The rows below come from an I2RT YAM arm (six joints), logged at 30 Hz.
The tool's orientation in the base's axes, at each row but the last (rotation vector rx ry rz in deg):
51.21, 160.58, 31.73
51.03, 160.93, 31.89
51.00, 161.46, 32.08
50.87, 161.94, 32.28
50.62, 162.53, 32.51
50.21, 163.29, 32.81
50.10, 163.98, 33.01
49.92, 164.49, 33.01
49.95, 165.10, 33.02
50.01, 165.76, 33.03
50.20, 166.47, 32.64
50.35, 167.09, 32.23
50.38, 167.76, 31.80
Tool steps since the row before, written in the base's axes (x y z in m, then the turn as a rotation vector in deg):
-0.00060, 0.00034, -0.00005, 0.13, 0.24, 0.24
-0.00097, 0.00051, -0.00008, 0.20, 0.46, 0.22
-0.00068, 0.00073, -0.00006, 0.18, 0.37, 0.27
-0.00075, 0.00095, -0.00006, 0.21, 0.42, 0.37
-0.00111, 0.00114, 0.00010, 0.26, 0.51, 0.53
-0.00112, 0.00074, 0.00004, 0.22, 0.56, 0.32
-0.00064, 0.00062, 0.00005, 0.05, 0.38, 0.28
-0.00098, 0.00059, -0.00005, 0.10, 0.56, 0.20
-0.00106, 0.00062, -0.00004, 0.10, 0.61, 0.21
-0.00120, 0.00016, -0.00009, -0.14, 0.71, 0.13
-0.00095, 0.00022, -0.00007, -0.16, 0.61, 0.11
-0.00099, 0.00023, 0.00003, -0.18, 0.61, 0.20
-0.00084, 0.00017, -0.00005, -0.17, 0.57, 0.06
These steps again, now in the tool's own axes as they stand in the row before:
0.00069, -0.00008, 0.00000, 0.03, 0.34, -0.12
0.00109, -0.00016, -0.00001, 0.10, 0.54, -0.01
0.00098, 0.00017, 0.00012, 0.06, 0.48, -0.09
0.00116, 0.00030, 0.00018, 0.07, 0.57, -0.16
0.00156, 0.00032, 0.00003, 0.08, 0.73, -0.27
0.00134, 0.00000, -0.00003, 0.13, 0.66, -0.07
0.00088, 0.00016, 0.00003, 0.18, 0.42, -0.12
0.00114, -0.00007, 0.00006, 0.23, 0.56, 0.02
0.00122, -0.00009, 0.00005, 0.26, 0.60, 0.03
0.00109, -0.00054, -0.00006, 0.51, 0.52, 0.09
0.00091, -0.00035, -0.00001, 0.47, 0.43, 0.08
0.00096, -0.00033, -0.00010, 0.49, 0.45, -0.01
0.00079, -0.00033, -0.00001, 0.45, 0.37, 0.11

